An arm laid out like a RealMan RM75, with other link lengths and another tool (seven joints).
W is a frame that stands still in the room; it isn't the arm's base.
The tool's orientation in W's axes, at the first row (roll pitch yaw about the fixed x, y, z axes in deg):
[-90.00, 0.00, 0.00]
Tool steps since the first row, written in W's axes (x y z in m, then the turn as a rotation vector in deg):
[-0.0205, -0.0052, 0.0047, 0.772, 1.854, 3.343]
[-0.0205, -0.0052, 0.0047, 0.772, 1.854, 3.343]
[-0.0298, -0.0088, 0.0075, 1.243, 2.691, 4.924]
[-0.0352, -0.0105, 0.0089, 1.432, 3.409, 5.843]
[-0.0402, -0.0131, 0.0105, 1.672, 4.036, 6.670]
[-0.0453, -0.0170, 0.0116, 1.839, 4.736, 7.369]
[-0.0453, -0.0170, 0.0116, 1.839, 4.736, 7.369]
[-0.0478, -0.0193, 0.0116, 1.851, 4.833, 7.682]
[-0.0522, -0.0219, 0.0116, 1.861, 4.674, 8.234]
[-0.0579, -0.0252, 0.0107, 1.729, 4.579, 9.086]
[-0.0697, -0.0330, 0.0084, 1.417, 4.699, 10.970]
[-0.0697, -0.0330, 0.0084, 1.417, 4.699, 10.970]
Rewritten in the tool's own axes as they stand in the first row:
[-0.0205, -0.0047, -0.0052, 0.772, -3.343, 1.854]
[-0.0205, -0.0047, -0.0052, 0.772, -3.343, 1.854]
[-0.0298, -0.0075, -0.0088, 1.243, -4.924, 2.691]
[-0.0352, -0.0089, -0.0105, 1.432, -5.843, 3.409]
[-0.0402, -0.0105, -0.0131, 1.672, -6.670, 4.036]
[-0.0453, -0.0116, -0.0170, 1.839, -7.369, 4.736]
[-0.0453, -0.0116, -0.0170, 1.839, -7.369, 4.736]
[-0.0478, -0.0116, -0.0193, 1.851, -7.682, 4.833]
[-0.0522, -0.0116, -0.0219, 1.861, -8.234, 4.674]
[-0.0579, -0.0107, -0.0252, 1.729, -9.086, 4.579]
[-0.0697, -0.0084, -0.0330, 1.417, -10.970, 4.699]
[-0.0697, -0.0084, -0.0330, 1.417, -10.970, 4.699]

